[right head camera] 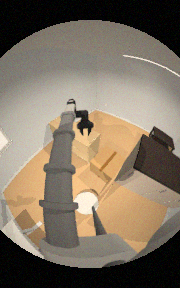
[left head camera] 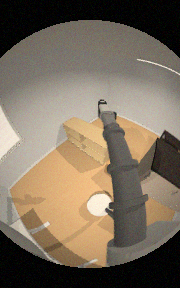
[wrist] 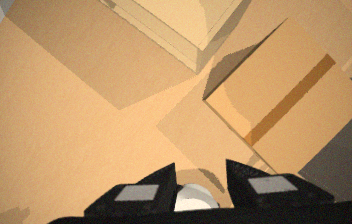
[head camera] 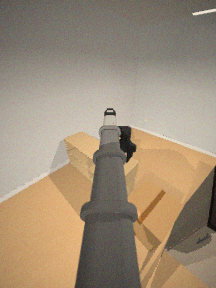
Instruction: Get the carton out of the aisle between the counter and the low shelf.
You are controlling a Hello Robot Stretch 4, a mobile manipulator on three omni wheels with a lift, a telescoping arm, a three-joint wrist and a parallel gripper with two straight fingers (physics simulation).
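Where they show: gripper, fingertip midpoint: (right head camera: 85,135) (wrist: 201,175); robot's base at its link origin: (right head camera: 86,202) (left head camera: 98,204).
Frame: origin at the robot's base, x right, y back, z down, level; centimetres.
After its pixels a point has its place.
Observation:
The carton (head camera: 151,206) @(x 42.9, y -63.1, z -38.0 cm) (right head camera: 108,161) @(x 44.4, y -62.2, z -37.7 cm) (wrist: 267,75) @(x 37.1, y -75.2, z -38.0 cm), a light brown box with a darker tape strip across its top, stands on the floor between the low shelf and the counter. In the left head view my arm hides most of it. The low shelf (head camera: 80,142) @(x -46.8, y -150.9, z -58.4 cm) (left head camera: 87,131) @(x -16.1, y -123.0, z -58.4 cm) (right head camera: 86,150) @(x 10.0, y -92.7, z -31.7 cm) (wrist: 192,20) @(x 9.8, y -90.5, z -58.4 cm) is pale wood. The counter (head camera: 192,215) @(x 67.8, y -46.2, z -56.7 cm) (left head camera: 172,161) @(x 96.8, y -28.8, z -88.3 cm) (right head camera: 162,160) @(x 101.7, y -25.2, z -88.3 cm) has a dark top and grey sides. My gripper (head camera: 128,156) (right head camera: 86,134) @(x 8.7, y -61.7, z -102.0 cm) (wrist: 201,175) @(x 8.7, y -61.7, z -102.0 cm) is open and empty, pointing down. It hangs high above the floor, apart from the carton; the left head view hides its fingers.
My arm (head camera: 111,200) @(x 0.3, y -17.6, z -137.0 cm) (left head camera: 125,175) @(x -0.8, y -14.0, z -136.1 cm) (right head camera: 60,175) @(x 1.4, y -14.7, z -136.1 cm) reaches far out, past the shelf's near side. The round white part of my base (left head camera: 99,205) @(x 0.2, y 1.4, z -18.7 cm) (right head camera: 86,202) @(x 1.5, y -0.8, z -18.7 cm) (wrist: 196,197) @(x 7.1, y -19.0, z -17.0 cm) is on the floor. Grey walls (head camera: 60,90) @(x -73.2, y -180.4, z -130.5 cm) meet behind the shelf. A dark frame (right head camera: 163,137) @(x 241.2, y -100.7, z -42.4 cm) is at the counter's far end.

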